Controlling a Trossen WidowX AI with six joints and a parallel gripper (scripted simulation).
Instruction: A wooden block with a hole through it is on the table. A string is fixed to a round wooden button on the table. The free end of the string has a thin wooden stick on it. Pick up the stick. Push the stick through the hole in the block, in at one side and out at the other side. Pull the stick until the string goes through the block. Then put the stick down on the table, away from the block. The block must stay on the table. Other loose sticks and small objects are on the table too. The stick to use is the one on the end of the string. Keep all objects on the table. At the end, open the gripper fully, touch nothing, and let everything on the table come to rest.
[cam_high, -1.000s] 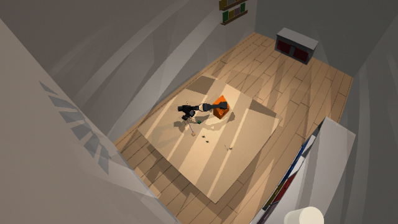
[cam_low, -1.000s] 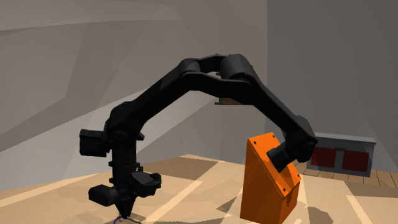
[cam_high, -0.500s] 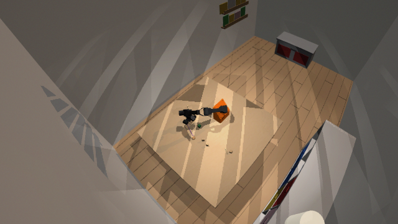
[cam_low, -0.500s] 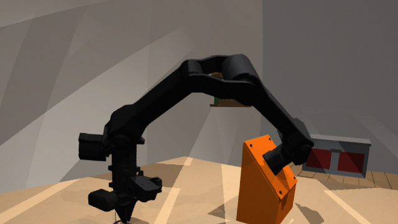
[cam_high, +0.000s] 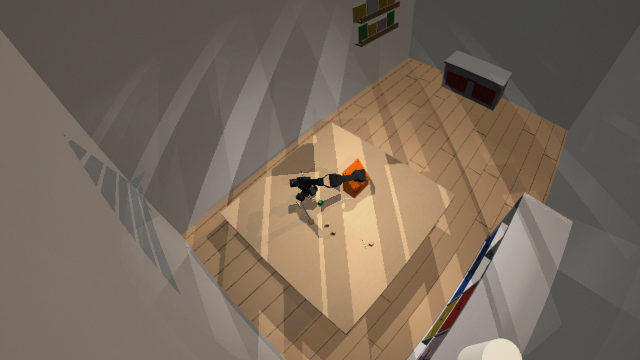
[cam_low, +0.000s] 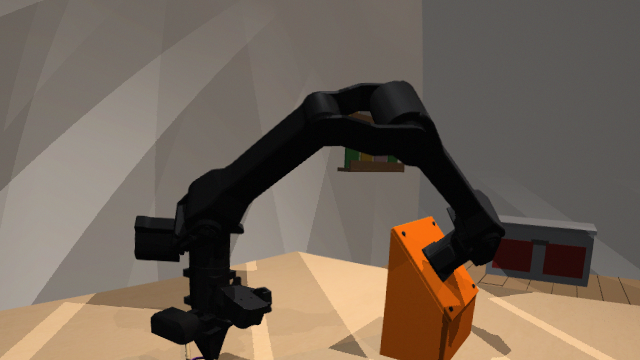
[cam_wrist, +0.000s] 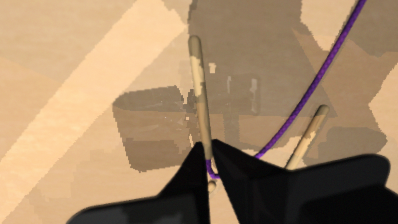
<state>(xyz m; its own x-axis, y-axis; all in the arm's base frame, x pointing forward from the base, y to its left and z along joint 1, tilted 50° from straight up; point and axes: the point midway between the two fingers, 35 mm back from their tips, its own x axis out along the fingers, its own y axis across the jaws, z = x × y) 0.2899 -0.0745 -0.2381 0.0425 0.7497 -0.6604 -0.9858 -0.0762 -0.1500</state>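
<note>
Right now the green block is 20 mm behind my gripper tip and 110 mm to the left of it. The rest, counted from my gripper tip: thin wooden stick (20 mm to the left); round wooden button (140 mm ahead, 170 mm to the left, 10 mm below).
</note>
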